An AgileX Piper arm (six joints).
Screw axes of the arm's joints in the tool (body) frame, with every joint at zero. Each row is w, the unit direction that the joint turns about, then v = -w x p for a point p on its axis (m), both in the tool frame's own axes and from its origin. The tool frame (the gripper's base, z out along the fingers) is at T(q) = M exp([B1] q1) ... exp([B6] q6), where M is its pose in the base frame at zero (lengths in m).
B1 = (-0.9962, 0, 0.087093, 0, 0.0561, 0)
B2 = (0, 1, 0, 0.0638, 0, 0.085)
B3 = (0, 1, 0, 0.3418, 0, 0.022)
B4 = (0, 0, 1, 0, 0, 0)
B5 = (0, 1, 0, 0.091, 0, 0)
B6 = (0, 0, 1, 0, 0, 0)
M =
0.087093 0 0.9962 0.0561
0 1 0 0
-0.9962 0 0.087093 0.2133
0 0 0 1
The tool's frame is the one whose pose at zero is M.
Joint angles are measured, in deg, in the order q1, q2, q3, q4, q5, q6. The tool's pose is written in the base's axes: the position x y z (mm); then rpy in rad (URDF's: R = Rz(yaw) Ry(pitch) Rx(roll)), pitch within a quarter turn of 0, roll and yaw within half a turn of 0. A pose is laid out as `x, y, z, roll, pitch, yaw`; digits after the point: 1 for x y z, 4 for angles.
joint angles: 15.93 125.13 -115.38 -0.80 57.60 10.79
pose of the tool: 469.5, 132.9, 252.4, 3.0591, 0.4762, -3.0673
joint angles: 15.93 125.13 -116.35 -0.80 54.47 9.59
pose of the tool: 474.9, 134.5, 259.9, 3.0549, 0.5481, -3.0504
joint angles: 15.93 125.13 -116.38 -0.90 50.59 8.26
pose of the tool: 479.9, 135.8, 263.5, 3.0578, 0.6176, -3.0284
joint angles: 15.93 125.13 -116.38 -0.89 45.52 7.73
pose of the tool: 485.9, 137.7, 268.4, 3.0464, 0.7056, -3.0268
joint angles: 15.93 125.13 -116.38 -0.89 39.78 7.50
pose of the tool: 492.3, 139.6, 274.7, 3.0270, 0.8048, -3.0356
